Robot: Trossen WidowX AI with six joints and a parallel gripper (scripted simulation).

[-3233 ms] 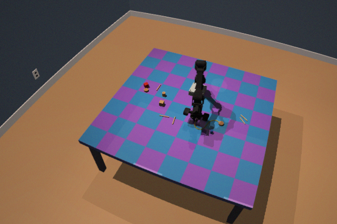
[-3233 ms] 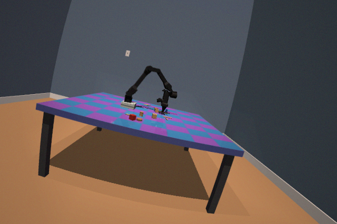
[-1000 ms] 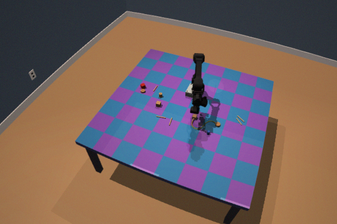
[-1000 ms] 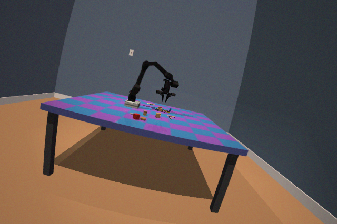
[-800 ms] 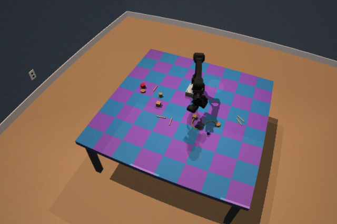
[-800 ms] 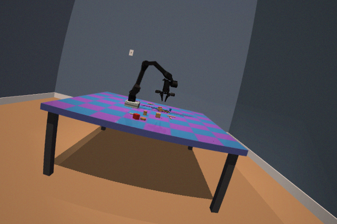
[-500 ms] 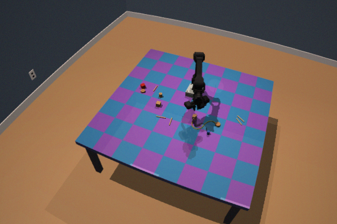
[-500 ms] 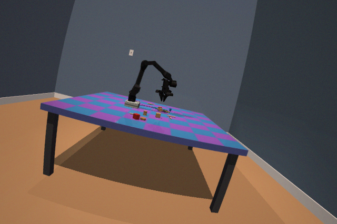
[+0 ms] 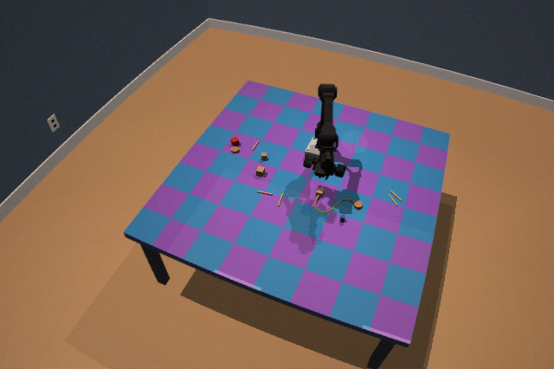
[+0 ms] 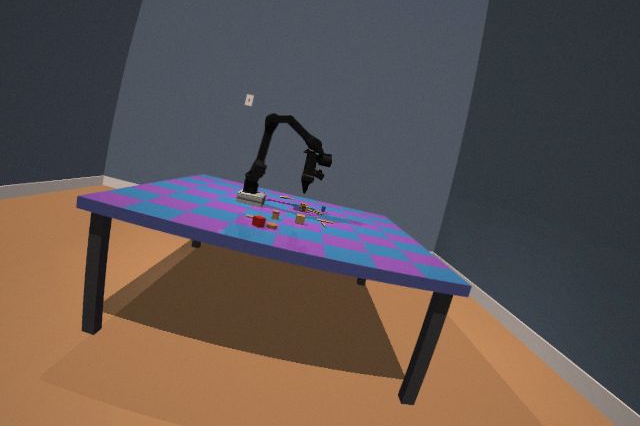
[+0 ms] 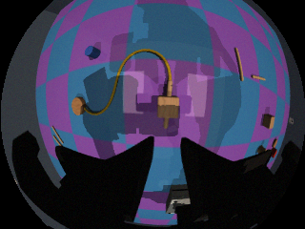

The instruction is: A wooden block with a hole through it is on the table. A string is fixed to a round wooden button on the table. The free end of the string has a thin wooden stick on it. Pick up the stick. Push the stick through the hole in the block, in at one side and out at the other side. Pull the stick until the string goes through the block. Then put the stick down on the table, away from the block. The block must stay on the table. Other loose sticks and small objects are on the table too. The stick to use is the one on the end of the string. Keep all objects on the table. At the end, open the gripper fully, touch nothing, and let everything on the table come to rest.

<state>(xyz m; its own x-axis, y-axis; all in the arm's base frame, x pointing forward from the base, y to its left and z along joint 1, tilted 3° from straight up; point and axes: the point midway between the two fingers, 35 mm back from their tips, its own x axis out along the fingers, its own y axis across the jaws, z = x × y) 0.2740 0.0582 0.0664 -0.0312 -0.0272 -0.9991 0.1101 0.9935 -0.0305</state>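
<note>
My gripper tip is 4 cm short of the thin wooden stick, 1 cm to the left of it and 8 cm above it. The rest, counted from my gripper tip: wooden cylinder: 14 cm behind, 33 cm to the right, 8 cm below; then blue object: 14 cm ahead, 13 cm to the left, 8 cm below; then round wooden button: 4 cm ahead, 18 cm to the left, 9 cm below.
</note>
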